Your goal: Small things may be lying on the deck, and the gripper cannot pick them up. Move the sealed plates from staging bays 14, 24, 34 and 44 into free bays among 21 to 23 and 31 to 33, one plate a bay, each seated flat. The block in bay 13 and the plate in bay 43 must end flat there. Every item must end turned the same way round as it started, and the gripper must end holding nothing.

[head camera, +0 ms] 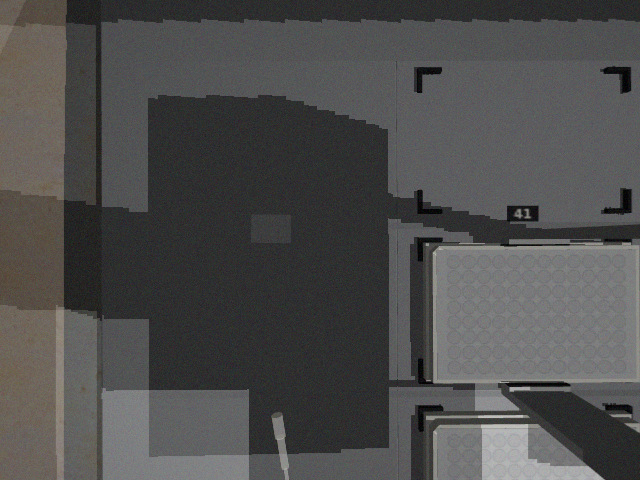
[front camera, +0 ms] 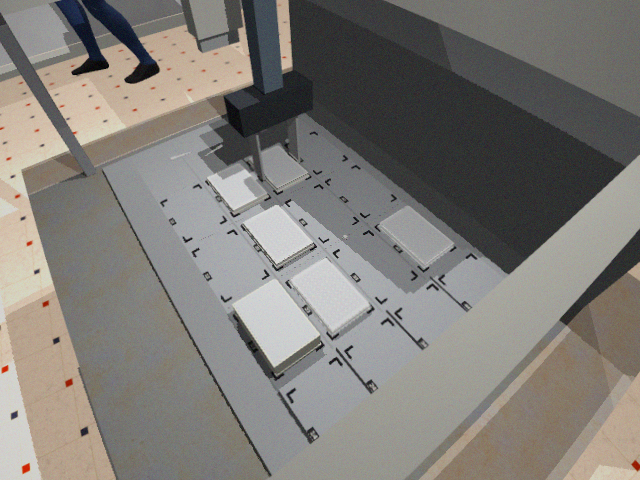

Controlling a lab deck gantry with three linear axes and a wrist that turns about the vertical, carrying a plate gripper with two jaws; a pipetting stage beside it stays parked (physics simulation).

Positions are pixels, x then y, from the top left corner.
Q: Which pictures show my gripper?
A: The head camera view and the front camera view: all of them.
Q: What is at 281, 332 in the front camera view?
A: A tall white block.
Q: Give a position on a dark wall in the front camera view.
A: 521, 151
